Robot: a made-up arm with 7 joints.
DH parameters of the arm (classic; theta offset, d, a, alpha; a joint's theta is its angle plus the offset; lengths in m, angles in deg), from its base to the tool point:
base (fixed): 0 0 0 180
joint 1: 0 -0.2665 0 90
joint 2: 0 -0.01 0 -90
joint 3: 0 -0.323 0 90
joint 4: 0 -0.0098 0 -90
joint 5: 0 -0.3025 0 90
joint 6: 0 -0.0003 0 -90
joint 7: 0 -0.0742 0 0
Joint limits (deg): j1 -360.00..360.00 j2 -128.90..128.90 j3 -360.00..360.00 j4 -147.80..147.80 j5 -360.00..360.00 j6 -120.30..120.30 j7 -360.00..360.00
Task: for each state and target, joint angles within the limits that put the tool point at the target. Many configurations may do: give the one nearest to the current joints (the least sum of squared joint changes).
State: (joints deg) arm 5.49 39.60 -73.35 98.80 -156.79 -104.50 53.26
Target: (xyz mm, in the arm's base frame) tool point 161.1 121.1 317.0
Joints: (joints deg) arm 14.30 30.81 -73.87 126.23 -160.25 -111.69 53.26
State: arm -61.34 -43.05 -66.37 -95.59 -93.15 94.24 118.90
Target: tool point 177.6 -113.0 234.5
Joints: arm -91.41 -52.85 -78.50 -140.33 -105.71 86.65 118.90
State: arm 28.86 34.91 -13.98 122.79 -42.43 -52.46 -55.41
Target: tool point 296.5 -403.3 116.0
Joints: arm 48.05 64.52 -1.09 86.67 -40.49 -47.79 -55.41
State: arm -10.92 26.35 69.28 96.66 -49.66 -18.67 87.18
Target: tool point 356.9 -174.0 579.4
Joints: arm -30.38 5.08 54.60 91.40 -48.62 -20.80 87.18
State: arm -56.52 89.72 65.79 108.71 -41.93 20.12 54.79
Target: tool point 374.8 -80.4 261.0
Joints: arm -52.26 80.39 85.23 112.72 -40.75 18.21 54.79
